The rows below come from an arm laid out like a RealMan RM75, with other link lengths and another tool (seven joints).
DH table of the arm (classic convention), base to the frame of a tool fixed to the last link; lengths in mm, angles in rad. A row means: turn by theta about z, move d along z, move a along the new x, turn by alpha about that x. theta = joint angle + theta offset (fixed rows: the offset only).
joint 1: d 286.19, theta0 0, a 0, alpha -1.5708
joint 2: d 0, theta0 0, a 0, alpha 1.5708
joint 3: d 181.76, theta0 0, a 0, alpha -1.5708
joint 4: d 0, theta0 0, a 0, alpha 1.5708
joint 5: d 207.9, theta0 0, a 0, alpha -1.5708
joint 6: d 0, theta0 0, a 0, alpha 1.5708
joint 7: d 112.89, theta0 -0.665, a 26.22, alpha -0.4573
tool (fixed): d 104.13, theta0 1.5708, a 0, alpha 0
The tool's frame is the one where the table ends.
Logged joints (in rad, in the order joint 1, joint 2, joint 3, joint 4, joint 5, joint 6, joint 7), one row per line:
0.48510, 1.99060, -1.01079, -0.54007, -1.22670, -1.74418, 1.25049
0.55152, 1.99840, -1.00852, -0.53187, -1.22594, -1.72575, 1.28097
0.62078, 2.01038, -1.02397, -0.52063, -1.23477, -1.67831, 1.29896
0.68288, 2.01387, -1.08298, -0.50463, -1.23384, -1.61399, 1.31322
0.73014, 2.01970, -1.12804, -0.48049, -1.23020, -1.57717, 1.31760
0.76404, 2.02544, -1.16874, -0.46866, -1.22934, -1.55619, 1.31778
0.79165, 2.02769, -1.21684, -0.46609, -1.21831, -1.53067, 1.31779
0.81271, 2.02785, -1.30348, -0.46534, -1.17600, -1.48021, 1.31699
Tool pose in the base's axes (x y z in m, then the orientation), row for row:
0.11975, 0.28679, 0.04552, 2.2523, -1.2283, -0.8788
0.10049, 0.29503, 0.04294, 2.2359, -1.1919, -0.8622
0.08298, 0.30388, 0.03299, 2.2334, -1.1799, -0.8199
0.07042, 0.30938, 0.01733, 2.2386, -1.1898, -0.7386
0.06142, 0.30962, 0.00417, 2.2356, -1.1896, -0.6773
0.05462, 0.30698, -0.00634, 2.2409, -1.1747, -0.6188
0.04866, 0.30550, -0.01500, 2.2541, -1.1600, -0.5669
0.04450, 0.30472, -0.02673, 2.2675, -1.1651, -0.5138
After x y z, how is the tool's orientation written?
As a rotation vector, in radians.
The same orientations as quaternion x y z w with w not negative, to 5 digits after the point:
0.81145, -0.44253, -0.31661, 0.21325
0.81291, -0.43334, -0.31347, 0.23049
0.81630, -0.43125, -0.29967, 0.24059
0.82131, -0.43652, -0.27098, 0.24791
0.82414, -0.43854, -0.24968, 0.25717
0.82952, -0.43484, -0.22906, 0.26523
0.83584, -0.43014, -0.21021, 0.26862
0.84021, -0.43172, -0.19039, 0.26722

